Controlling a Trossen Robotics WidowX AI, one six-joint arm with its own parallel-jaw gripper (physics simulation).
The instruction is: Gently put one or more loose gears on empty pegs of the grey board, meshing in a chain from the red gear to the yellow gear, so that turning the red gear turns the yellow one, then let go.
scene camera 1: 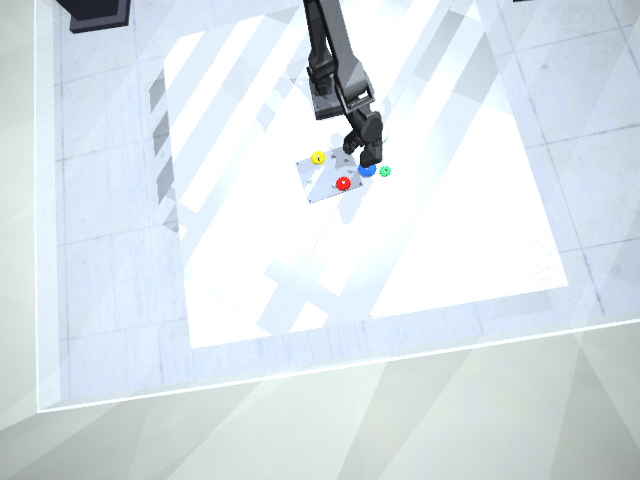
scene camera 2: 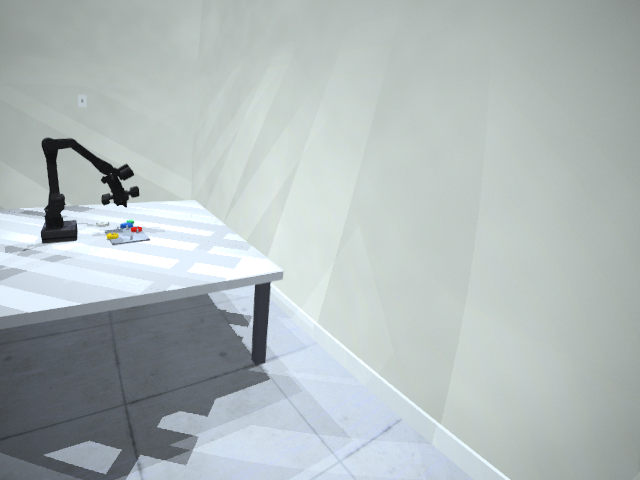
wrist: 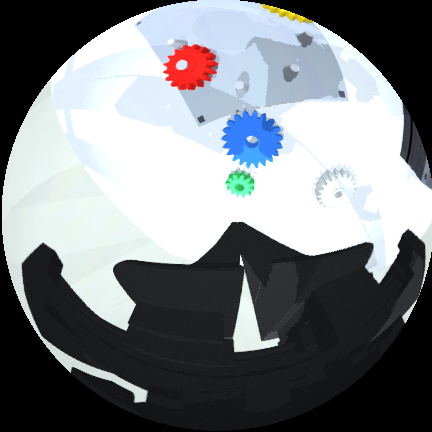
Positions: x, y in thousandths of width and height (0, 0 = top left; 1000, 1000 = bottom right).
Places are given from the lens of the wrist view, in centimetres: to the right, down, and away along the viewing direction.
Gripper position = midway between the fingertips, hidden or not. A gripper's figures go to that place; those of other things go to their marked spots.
my gripper (wrist: 547, 527): 1, 1, 9
white gear (wrist: 777, 436): 15, -3, 12
blue gear (wrist: 547, 307): 2, -8, 11
grey board (wrist: 589, 117): 3, -14, 4
red gear (wrist: 462, 142): -2, -13, 6
The marked spots on the blue gear and the white gear are 14 cm apart.
